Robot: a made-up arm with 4 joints.
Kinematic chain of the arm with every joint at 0, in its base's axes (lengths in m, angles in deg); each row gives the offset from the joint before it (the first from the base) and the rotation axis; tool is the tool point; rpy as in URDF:
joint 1: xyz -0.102 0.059 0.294 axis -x
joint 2: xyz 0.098 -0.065 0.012 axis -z
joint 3: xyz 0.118 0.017 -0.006 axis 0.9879 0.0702 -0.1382
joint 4: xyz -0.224 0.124 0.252 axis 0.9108 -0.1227 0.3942
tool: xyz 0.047 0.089 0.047 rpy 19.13 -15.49 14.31
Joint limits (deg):
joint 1: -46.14..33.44
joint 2: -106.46..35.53
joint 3: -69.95..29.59
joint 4: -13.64..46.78
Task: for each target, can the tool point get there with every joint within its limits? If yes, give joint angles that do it. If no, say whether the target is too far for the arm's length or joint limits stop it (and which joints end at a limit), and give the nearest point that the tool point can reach.
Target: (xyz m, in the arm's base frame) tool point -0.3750 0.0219 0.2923
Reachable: yes | joints 21.37 -67.25 -59.04 2.27
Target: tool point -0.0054 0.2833 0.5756
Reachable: yes | joints 23.30 15.10 15.34 -4.91
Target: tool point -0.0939 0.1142 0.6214
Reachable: yes | joints -33.36 -2.36 -15.81 5.80
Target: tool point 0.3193 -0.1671 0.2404
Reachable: no: joint limits stop it (at a limit: joint 1, joint 2, joint 3, joint 4) | nearest point 0.0156 -0.3250 0.4801 | short by 0.418 m
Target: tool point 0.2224 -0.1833 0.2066
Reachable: no: joint limits stop it (at a limit: joint 1, joint 2, joint 3, joint 4) | nearest point 0.0156 -0.3250 0.4801 | short by 0.371 m
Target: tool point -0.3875 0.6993 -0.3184
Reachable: no: too far | nearest point -0.1533 0.2951 0.1075 | short by 0.632 m
